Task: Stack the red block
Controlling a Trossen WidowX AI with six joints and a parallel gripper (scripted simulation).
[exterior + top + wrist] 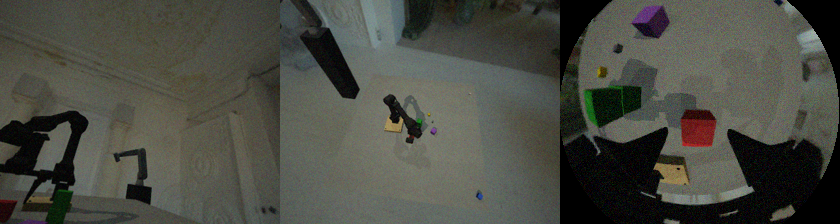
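Right now the red block is 2 cm below my gripper tip. From my gripper tip the other things lie so: purple block (20 cm ahead, 9 cm to the left, 2 cm below); small yellow piece (28 cm to the left, 14 cm ahead, 3 cm below); small grey piece (20 cm to the left, 18 cm ahead, 3 cm below).
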